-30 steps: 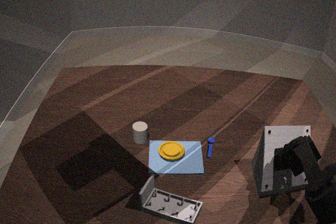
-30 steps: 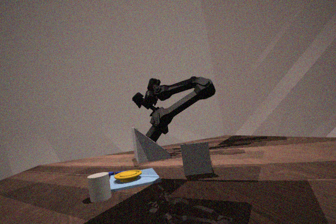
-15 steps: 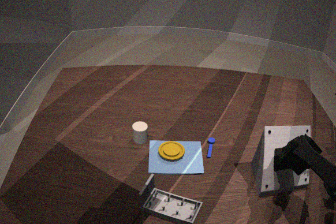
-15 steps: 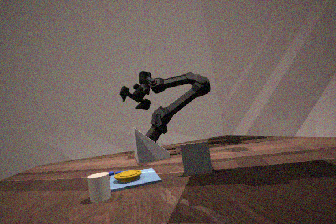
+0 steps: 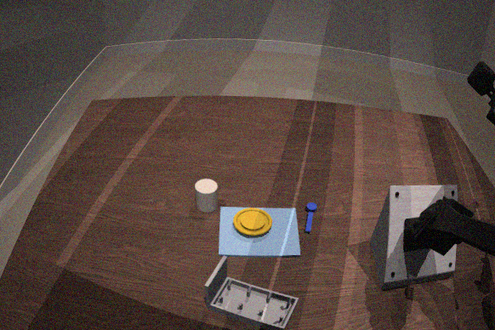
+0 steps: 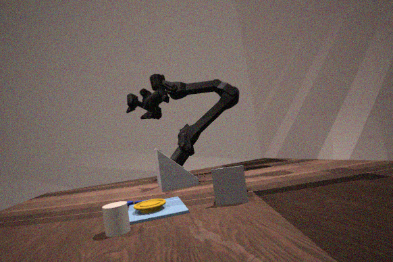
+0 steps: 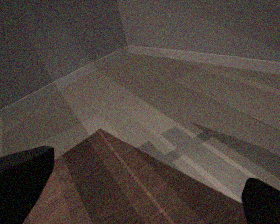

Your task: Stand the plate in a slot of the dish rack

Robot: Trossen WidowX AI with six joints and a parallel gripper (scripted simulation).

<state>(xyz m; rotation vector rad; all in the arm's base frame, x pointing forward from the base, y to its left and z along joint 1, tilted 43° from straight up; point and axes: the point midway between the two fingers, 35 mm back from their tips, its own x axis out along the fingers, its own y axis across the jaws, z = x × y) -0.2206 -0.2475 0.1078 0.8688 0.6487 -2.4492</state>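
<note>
My gripper tip is now 55 cm short of the yellow plate and 31 cm above it. The rest, counted from my gripper tip: beige cylinder (63 cm ahead, 30 cm below, 6 cm to the right); then blue utensil (43 cm ahead, 32 cm below, 3 cm to the right); then grey dish rack (56 cm ahead, 30 cm below, 20 cm to the left).
</note>
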